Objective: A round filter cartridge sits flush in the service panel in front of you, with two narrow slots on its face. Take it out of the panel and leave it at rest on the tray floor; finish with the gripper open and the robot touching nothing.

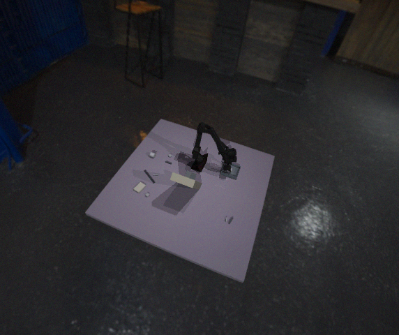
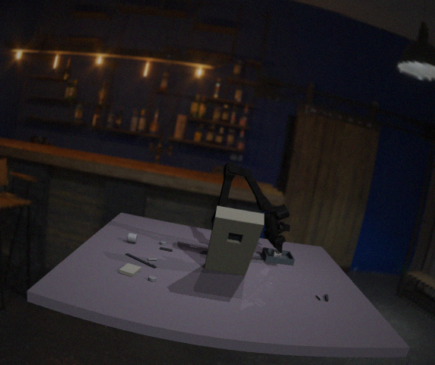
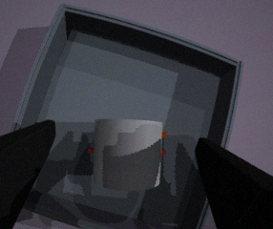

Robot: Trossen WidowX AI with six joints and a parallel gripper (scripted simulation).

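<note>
My gripper tip is now 4 cm above the tray and 1 cm to the right of it. Round my gripper tip: service panel 40 cm ahead, 24 cm to the right, 10 cm above; flat cream block 60 cm to the right, 58 cm ahead, 4 cm below.
</note>
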